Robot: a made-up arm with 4 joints.
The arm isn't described. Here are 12 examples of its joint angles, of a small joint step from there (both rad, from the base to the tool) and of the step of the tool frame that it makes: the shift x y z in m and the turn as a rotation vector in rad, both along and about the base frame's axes.
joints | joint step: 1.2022 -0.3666 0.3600 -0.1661 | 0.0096 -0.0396 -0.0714 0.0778
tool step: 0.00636 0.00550 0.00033 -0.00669 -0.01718 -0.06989
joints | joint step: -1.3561 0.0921 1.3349 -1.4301 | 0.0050 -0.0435 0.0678 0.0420
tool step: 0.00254 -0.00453 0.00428 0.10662 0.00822 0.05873
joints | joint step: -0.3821 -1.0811 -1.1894 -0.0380 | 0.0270 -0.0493 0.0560 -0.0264
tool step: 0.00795 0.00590 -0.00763 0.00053 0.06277 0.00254
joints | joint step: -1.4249 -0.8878 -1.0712 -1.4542 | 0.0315 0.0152 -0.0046 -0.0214
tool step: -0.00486 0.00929 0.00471 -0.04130 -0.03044 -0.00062
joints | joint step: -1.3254 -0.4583 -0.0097 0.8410 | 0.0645 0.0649 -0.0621 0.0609
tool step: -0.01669 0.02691 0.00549 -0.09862 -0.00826 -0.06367
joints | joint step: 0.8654 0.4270 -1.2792 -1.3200 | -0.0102 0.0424 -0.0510 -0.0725
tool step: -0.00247 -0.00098 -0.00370 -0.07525 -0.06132 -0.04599
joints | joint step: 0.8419 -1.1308 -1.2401 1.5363 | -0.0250 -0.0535 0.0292 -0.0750
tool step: 0.00754 0.00193 0.00921 0.01678 0.09580 -0.03743
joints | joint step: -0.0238 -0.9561 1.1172 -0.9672 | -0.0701 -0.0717 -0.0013 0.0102
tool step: 0.01523 -0.01057 0.02469 0.07139 0.09504 -0.00147
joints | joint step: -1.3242 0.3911 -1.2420 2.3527 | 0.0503 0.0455 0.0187 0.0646
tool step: -0.01163 0.02456 -0.00648 0.01251 -0.05359 -0.07334
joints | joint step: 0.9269 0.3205 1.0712 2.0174 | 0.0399 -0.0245 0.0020 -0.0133
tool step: 0.00268 -0.00569 -0.00549 -0.04491 -0.00187 -0.01554
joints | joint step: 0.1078 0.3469 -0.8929 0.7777 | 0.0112 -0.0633 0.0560 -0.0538
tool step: 0.00220 -0.00095 0.00709 -0.01557 0.08507 0.01491
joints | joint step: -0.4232 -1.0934 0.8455 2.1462 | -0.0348 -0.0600 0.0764 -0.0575
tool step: 0.00886 -0.00537 0.00148 0.06761 0.04669 -0.00098
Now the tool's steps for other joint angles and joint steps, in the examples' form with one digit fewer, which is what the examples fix.
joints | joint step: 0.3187 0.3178 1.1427 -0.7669 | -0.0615 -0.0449 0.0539 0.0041
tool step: -0.0014 0.0102 0.0282 0.1067 0.0746 0.0163
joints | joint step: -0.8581 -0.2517 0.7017 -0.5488 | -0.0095 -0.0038 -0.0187 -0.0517
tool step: 0.0007 -0.0029 0.0002 -0.0460 -0.0339 0.0059
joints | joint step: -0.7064 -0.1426 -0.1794 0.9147 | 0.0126 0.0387 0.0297 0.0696
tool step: -0.0059 0.0042 -0.0052 0.0710 -0.0044 -0.0553
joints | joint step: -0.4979 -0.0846 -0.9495 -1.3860 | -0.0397 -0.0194 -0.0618 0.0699
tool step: 0.0046 -0.0083 0.0127 0.0378 0.0121 -0.0288
